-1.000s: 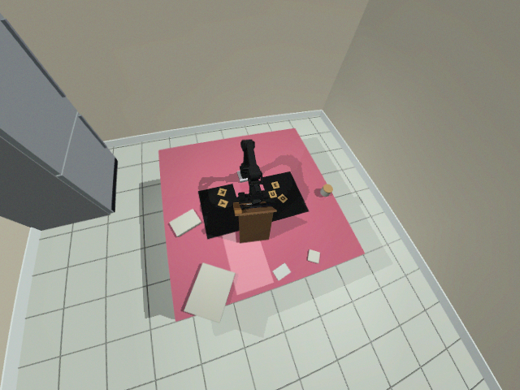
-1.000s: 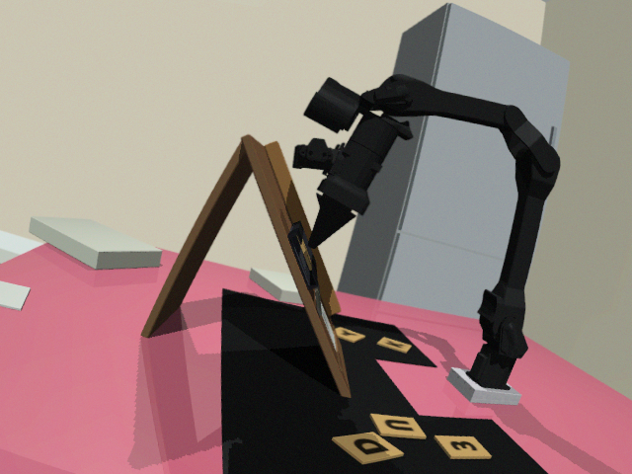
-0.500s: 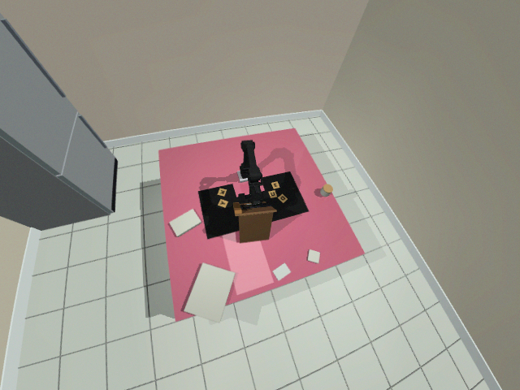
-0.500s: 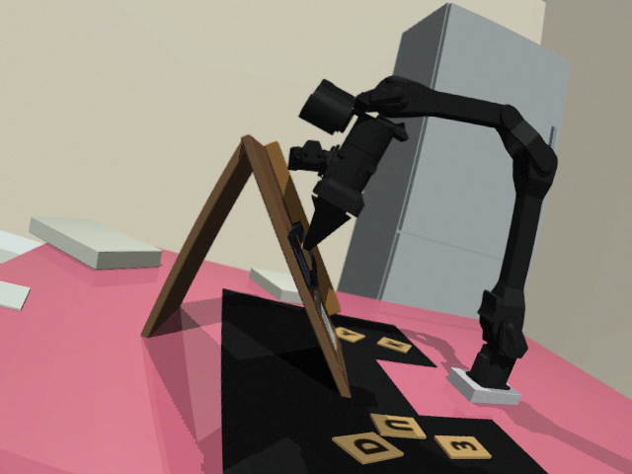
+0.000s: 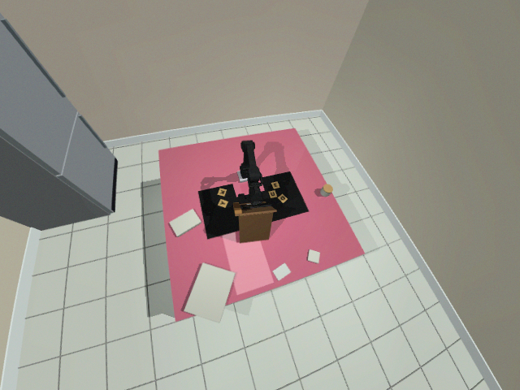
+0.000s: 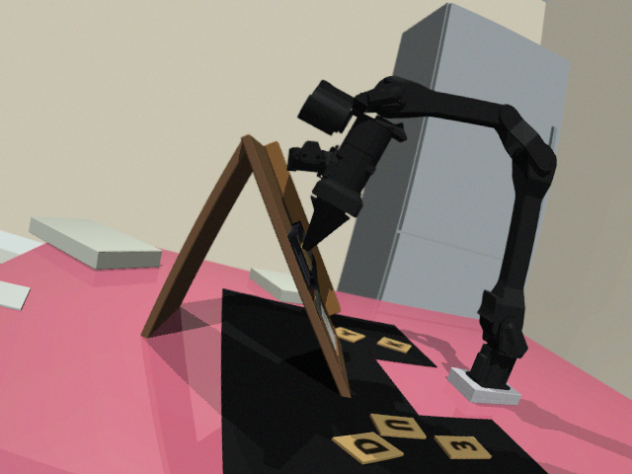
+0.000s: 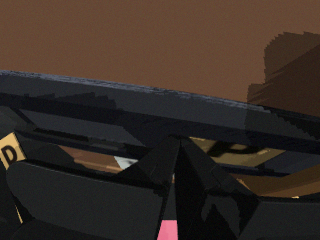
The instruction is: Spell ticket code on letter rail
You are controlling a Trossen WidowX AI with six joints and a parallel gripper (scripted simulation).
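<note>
Right now my gripper tip is 90 mm above the white ticket, 50 mm past it and 20 mm to the right of it. The rest, counted from my gripper tip: black mat (160 mm below, 140 mm behind, 50 mm to the left).
</note>
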